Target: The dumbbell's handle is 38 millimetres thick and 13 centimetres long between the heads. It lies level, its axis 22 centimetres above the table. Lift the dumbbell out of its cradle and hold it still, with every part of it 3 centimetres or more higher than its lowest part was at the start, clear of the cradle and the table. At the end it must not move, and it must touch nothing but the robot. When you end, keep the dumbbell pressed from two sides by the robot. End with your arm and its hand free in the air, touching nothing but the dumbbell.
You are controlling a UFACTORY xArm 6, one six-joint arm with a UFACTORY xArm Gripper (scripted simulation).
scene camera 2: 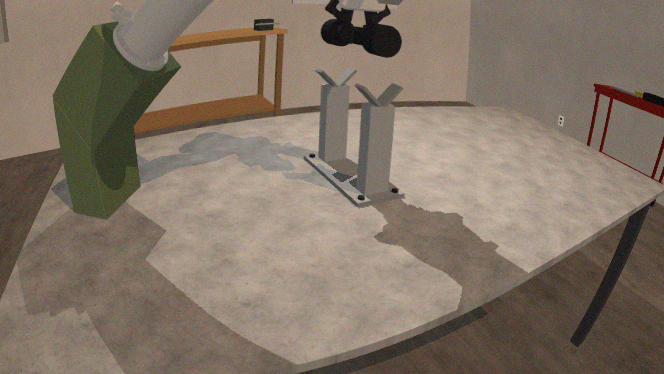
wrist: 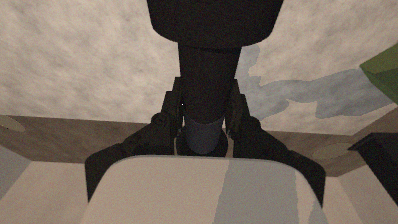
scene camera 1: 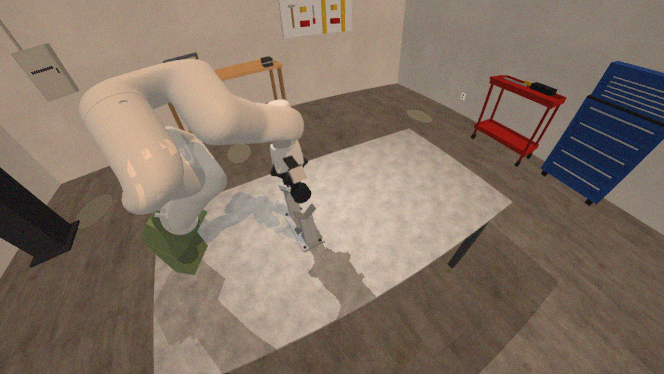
Observation:
I see my gripper (wrist: 205, 90), a black dumbbell (scene camera 2: 385, 41) and a cradle (scene camera 1: 312, 237).
The black dumbbell shows as well in the wrist view (wrist: 209, 46).

